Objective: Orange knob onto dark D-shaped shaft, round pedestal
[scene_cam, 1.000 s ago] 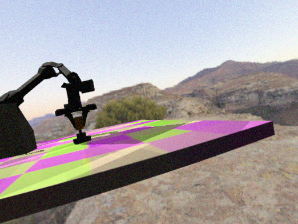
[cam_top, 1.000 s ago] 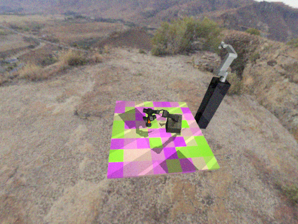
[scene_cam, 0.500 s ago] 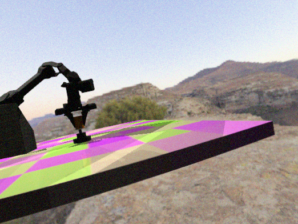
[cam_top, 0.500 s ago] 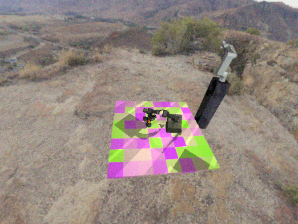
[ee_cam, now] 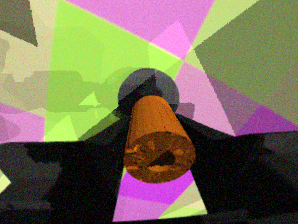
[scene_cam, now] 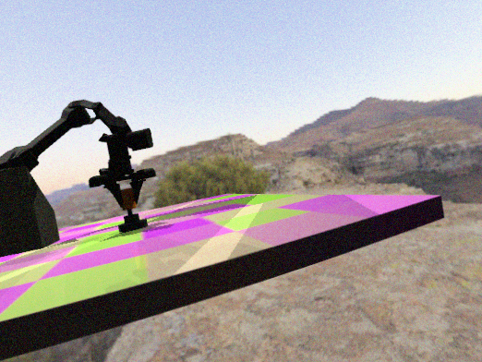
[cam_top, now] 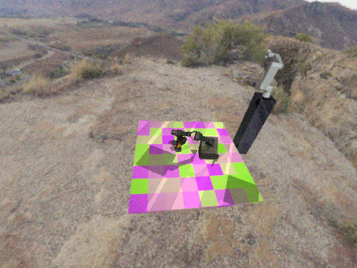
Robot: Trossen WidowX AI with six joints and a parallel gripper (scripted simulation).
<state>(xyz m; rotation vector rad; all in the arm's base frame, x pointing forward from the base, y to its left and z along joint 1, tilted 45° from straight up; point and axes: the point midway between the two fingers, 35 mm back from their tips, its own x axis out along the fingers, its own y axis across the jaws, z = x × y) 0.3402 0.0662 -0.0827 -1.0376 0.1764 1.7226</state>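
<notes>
My gripper tip is 20 mm below the orange knob. Also, from my gripper tip: round dark pedestal (40 mm below).
</notes>
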